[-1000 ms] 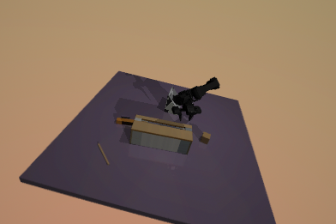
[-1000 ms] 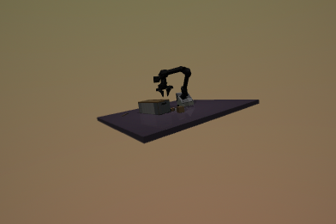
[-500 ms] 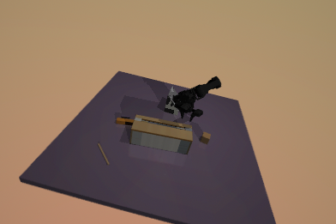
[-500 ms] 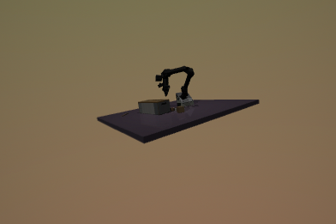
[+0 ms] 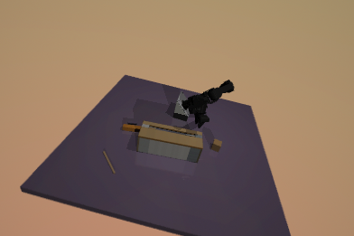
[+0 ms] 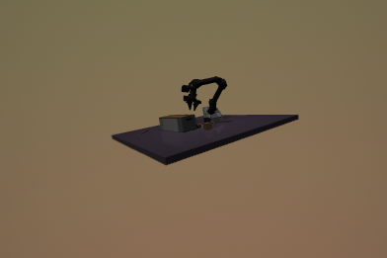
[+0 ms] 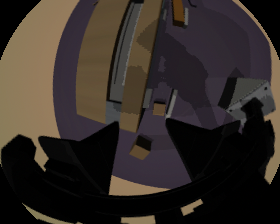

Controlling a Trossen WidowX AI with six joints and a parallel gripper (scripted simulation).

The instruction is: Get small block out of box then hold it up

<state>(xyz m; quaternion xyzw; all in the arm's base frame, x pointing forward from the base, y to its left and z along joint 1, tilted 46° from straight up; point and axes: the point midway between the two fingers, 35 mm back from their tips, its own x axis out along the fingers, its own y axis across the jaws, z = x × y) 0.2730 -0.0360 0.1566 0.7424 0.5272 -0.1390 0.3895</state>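
The small brown block lies 3 cm behind my gripper tip, 2 cm to the left of it and 15 cm below it. The rest, counted from my gripper tip: thin tan stick 27 cm ahead, 47 cm to the right, 16 cm below; orange rod 3 cm behind, 37 cm to the right, 15 cm below.
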